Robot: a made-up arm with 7 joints.
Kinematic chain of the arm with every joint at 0, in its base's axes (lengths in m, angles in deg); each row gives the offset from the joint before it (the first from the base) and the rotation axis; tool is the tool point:
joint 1: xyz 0 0 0.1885 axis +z
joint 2: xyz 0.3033 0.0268 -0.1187 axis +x
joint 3: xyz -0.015 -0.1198 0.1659 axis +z
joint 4: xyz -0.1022 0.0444 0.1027 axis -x
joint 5: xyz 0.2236 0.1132 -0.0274 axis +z
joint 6: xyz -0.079 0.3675 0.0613 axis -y
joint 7: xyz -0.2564 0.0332 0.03 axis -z
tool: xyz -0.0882 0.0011 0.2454
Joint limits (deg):
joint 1: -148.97..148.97
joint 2: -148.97..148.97
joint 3: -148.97..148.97
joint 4: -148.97..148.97
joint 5: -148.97..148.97
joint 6: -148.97..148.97
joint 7: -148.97..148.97
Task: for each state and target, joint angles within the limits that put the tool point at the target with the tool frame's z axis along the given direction. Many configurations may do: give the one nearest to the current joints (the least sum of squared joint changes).
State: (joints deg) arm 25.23 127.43 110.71 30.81 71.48 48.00 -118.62
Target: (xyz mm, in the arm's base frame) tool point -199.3 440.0 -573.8 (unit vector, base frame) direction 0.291 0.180 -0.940
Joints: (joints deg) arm 67.76 148.97 135.88 14.76 25.83 27.51 -124.77
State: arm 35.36 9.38 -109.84 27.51 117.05 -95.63 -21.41
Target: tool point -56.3 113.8 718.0 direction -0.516 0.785 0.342
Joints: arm 59.82 -3.20 -87.87 -14.87 146.42 -74.92 -14.03
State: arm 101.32 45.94 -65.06 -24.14 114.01 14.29 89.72
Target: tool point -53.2 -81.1 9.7 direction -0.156 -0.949 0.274
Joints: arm 75.69 24.68 -97.60 -66.76 127.30 8.39 96.80
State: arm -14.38 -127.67 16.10 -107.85 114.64 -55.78 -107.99
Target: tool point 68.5 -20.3 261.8 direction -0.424 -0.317 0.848
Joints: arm 4.04 -93.88 -23.10 -141.06 99.46 -31.26 -118.23
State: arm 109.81 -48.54 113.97 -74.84 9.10 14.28 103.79
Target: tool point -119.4 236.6 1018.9 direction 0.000 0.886 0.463
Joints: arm 82.78 -36.73 95.66 -59.75 11.03 16.18 106.01
